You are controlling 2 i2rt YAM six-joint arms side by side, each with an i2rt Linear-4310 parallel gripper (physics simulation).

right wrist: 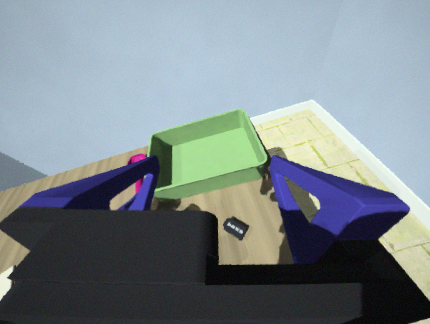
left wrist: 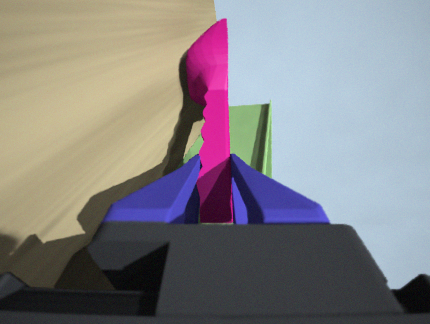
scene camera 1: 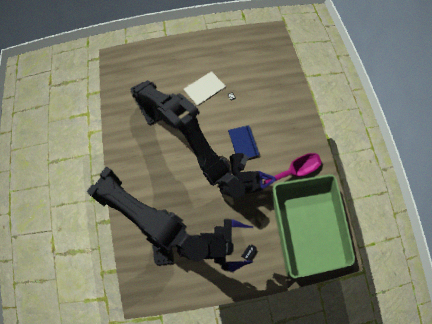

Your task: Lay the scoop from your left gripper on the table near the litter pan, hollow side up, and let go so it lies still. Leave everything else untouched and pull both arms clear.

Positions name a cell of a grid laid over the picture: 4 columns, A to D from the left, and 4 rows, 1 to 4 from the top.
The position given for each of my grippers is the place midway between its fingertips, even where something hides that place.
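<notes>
A white pad (scene camera 1: B2) is visible; in the left wrist view the pad is out of frame. A green litter pan (scene camera 1: C3), (left wrist: C2), (right wrist: C2) and a magenta scoop (left wrist: B1) are visible as well. So are my right gripper (right wrist: B2) and my left gripper (left wrist: C2).
</notes>
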